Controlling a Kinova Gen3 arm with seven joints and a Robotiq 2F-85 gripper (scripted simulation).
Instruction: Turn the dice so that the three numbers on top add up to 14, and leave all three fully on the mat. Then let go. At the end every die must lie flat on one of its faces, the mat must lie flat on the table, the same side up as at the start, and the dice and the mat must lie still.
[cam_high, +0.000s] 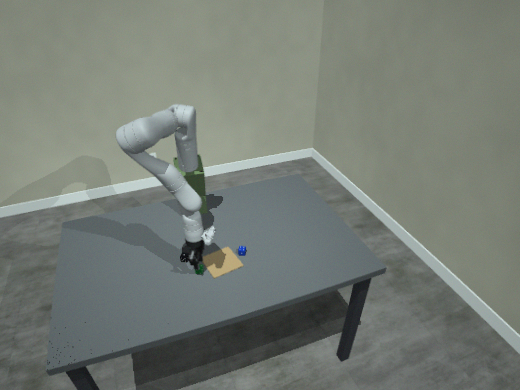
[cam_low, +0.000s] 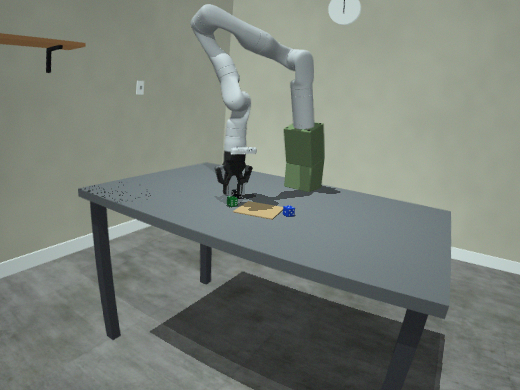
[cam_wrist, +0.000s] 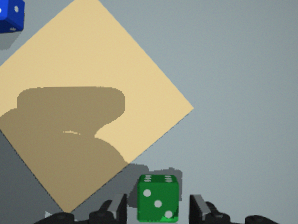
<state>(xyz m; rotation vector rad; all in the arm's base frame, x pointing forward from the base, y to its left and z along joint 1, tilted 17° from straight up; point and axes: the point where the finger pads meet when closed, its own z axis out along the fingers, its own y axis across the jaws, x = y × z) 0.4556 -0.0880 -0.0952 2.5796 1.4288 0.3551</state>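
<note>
Now: the green die 40 mm below my hand. Also, from my hand: tan mat 20 mm behind, 100 mm to the left, 50 mm below; then black die 90 mm behind, 40 mm to the right, 40 mm below; then blue die 40 mm behind, 200 mm to the left, 40 mm below.
</note>
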